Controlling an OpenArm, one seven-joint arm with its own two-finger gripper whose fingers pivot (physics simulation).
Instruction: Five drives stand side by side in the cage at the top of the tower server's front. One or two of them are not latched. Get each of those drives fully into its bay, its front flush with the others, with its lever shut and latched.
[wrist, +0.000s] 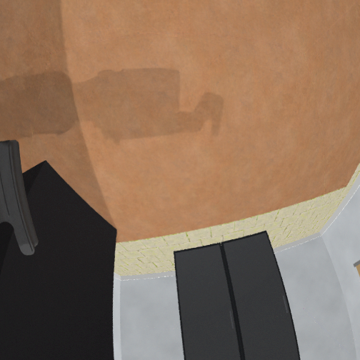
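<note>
A large plain black casing (65, 280), which looks like the tower server, fills the lower left of the wrist view, with a pointed top corner. The drive cage, the five drives and their levers do not show. One dark grey finger of my gripper (26, 245) shows at the left edge, in front of the black casing. The other finger is outside the view. The gripper is open, and no drive shows at the visible finger.
Two tall dark cabinets (202, 300) (257, 285) stand side by side at the lower middle, beyond the casing. A pale yellow brick-patterned band (150, 255) runs behind them. A broad orange-brown surface (280, 100) above carries the arm's shadow. Grey surfaces flank the cabinets.
</note>
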